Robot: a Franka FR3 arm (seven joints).
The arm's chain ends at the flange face. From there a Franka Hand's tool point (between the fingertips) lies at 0.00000 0.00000 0.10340 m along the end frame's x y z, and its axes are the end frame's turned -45 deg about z.
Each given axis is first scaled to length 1.
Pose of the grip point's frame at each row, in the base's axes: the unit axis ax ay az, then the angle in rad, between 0 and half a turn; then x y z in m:
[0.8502, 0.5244, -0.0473, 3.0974, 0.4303, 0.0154, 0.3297]
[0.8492, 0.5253, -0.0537, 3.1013, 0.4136, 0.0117, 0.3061]
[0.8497, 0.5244, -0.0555, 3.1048, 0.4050, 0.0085, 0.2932]
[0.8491, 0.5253, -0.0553, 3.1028, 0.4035, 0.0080, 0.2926]
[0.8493, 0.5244, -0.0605, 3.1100, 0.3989, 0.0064, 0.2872]
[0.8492, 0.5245, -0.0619, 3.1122, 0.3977, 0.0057, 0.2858]
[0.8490, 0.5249, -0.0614, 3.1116, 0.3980, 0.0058, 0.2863]
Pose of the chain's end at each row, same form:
[0.9866, 0.1592, -0.0353, 3.0646, 0.4362, 0.0244, 0.4325]
[0.9862, 0.1604, -0.0419, 3.0633, 0.4208, 0.0211, 0.4088]
[0.9862, 0.1594, -0.0443, 3.0651, 0.4128, 0.0177, 0.3959]
[0.9861, 0.1605, -0.0437, 3.0634, 0.4111, 0.0174, 0.3953]
[0.9859, 0.1596, -0.0499, 3.0661, 0.4078, 0.0157, 0.3898]
[0.9858, 0.1597, -0.0516, 3.0671, 0.4070, 0.0150, 0.3884]
[0.9858, 0.1601, -0.0510, 3.0669, 0.4071, 0.0151, 0.3889]

